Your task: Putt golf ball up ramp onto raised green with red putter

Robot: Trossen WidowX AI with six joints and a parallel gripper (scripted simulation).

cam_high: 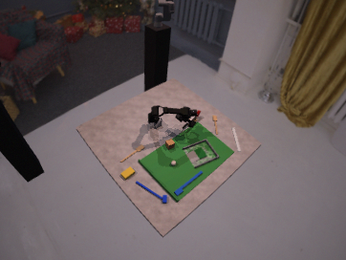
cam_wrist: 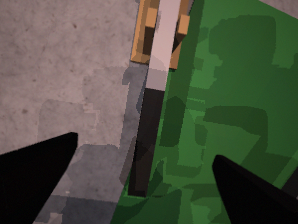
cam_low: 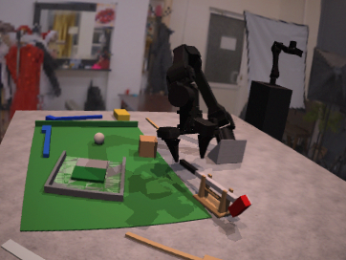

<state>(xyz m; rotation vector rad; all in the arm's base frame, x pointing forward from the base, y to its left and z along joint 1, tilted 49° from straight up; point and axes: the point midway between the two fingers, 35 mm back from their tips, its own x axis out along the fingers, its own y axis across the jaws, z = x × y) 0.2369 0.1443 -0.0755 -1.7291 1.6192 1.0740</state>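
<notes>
The brown cube lies 24 cm to the right of my gripper tip, 5 cm below it and 5 cm ahead of it. The rest, counted from my gripper tip: red putter (11 cm to the left, 3 cm behind, 2 cm below); then white golf ball (34 cm to the right, 22 cm ahead, 6 cm below); then small wooden fence (13 cm to the left, 5 cm below, 3 cm behind).
</notes>
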